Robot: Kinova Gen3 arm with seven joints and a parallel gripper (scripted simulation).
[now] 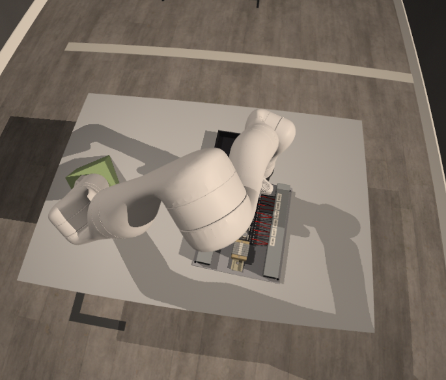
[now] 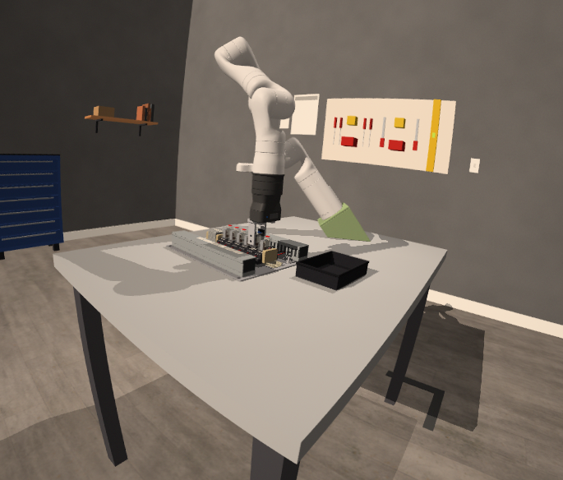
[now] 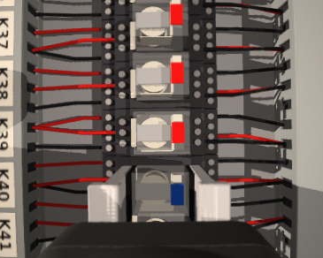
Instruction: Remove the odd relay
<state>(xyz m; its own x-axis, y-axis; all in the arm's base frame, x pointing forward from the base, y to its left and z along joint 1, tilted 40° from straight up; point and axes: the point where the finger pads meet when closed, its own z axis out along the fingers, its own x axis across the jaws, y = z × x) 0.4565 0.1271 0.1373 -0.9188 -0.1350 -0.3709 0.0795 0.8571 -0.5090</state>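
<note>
The relay lies 10 mm below my hand. Round my hand: black parts tray (60 mm behind, 200 mm to the left, 50 mm below); relay panel (10 mm behind, 70 mm to the right, 40 mm below).
</note>
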